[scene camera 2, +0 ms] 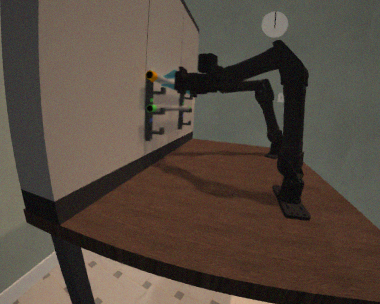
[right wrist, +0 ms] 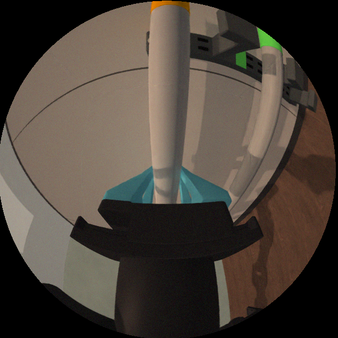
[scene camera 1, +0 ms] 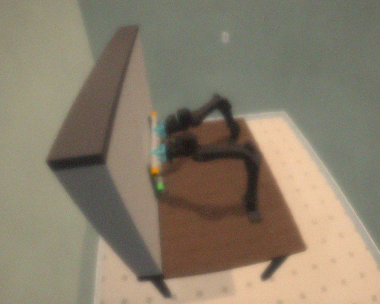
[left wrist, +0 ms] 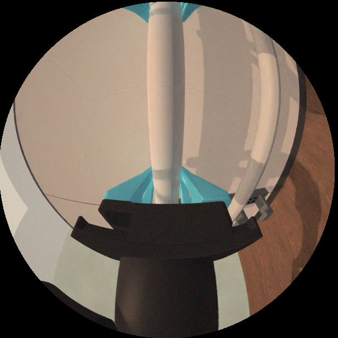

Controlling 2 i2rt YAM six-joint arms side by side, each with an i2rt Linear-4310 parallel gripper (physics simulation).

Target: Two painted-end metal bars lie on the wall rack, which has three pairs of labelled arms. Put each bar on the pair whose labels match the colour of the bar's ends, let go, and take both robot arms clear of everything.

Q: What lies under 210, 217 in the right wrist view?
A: My right gripper.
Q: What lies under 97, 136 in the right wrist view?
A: A pale wall panel.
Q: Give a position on a pale wall panel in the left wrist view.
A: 85, 131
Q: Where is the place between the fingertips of my left gripper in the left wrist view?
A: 166, 169
